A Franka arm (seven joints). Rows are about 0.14 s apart.
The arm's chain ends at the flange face. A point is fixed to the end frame.
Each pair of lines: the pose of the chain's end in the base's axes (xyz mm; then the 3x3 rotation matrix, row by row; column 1 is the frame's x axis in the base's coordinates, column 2 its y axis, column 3 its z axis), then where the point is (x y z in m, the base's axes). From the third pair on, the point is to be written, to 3 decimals.
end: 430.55 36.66 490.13; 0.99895 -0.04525 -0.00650; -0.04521 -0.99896 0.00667; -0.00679 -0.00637 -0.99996
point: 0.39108 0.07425 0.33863
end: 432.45 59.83 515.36; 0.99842 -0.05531 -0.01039; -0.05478 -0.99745 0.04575; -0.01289 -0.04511 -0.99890
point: 0.39276 0.10369 0.36561
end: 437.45 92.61 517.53; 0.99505 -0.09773 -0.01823; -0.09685 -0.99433 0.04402; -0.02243 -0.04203 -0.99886
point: 0.398 0.138 0.368
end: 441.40 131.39 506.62; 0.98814 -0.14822 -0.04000; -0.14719 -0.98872 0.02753; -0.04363 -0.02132 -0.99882
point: 0.401 0.176 0.357
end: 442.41 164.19 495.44; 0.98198 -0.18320 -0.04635; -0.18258 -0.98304 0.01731; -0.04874 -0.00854 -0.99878
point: 0.402 0.208 0.346
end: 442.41 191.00 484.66; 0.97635 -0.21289 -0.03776; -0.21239 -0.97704 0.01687; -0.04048 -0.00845 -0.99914
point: 0.405 0.236 0.335
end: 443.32 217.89 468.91; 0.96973 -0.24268 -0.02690; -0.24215 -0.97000 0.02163; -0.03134 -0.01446 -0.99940
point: 0.409 0.265 0.319
